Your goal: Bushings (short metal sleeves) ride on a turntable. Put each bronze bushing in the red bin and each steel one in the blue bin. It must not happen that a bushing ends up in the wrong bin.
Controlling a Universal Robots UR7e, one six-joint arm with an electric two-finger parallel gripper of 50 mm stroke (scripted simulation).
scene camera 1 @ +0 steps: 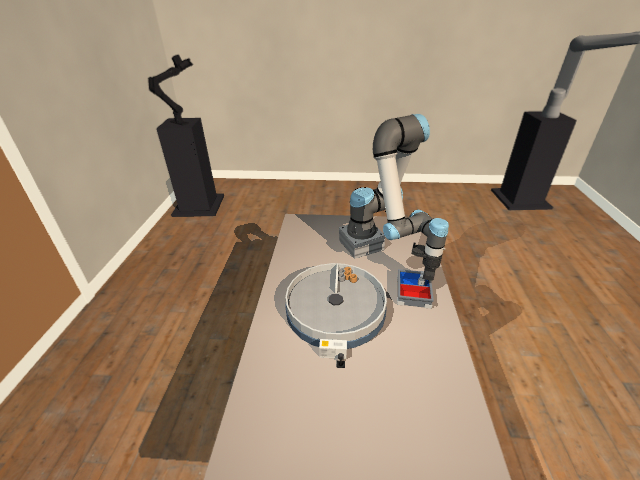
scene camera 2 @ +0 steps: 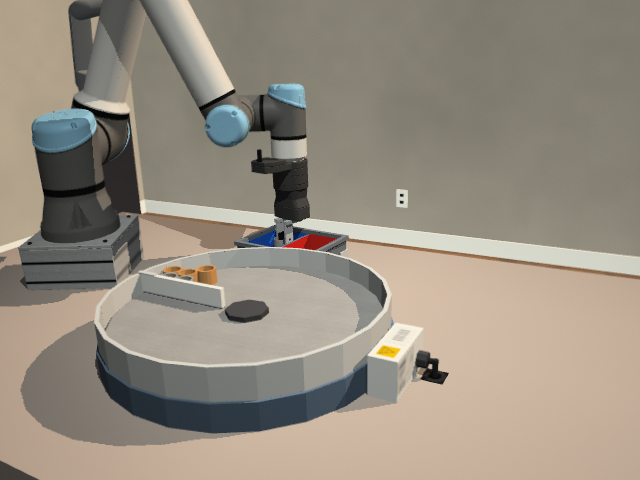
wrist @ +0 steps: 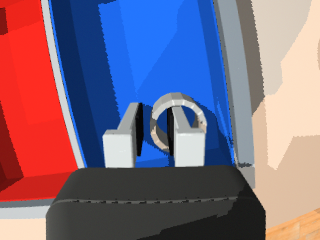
Scene:
same spot on bin: (scene camera 2: 304, 238) = (scene camera 1: 423, 287)

